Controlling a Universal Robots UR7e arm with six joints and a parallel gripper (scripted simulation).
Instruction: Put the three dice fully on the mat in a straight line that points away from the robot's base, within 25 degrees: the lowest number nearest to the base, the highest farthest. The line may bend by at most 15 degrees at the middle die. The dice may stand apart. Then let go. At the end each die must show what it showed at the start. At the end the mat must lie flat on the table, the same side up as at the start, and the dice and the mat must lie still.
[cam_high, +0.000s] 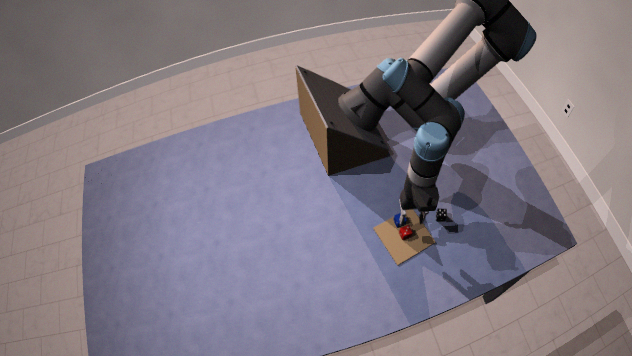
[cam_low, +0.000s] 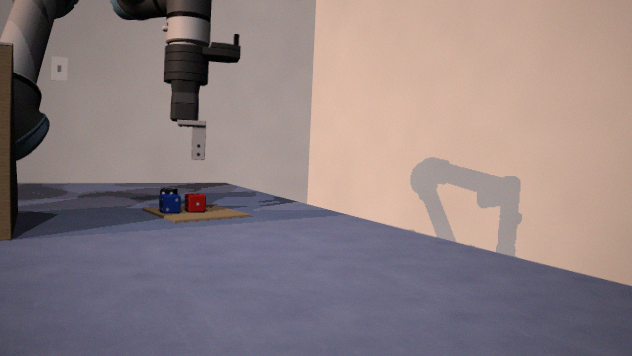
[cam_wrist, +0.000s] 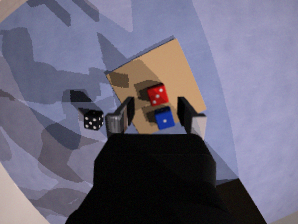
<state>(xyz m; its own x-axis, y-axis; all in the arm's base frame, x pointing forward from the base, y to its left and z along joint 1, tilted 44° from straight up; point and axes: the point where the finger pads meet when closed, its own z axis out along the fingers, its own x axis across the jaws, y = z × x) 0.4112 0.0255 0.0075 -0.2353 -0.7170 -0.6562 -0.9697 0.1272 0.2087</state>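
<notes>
Right now my hand is 13 cm to the right of the black die, 10 cm above it and 2 cm past it. Also, from my hand: red die (9 cm below); blue die (9 cm below, 5 cm behind); tan mat (11 cm below).
</notes>
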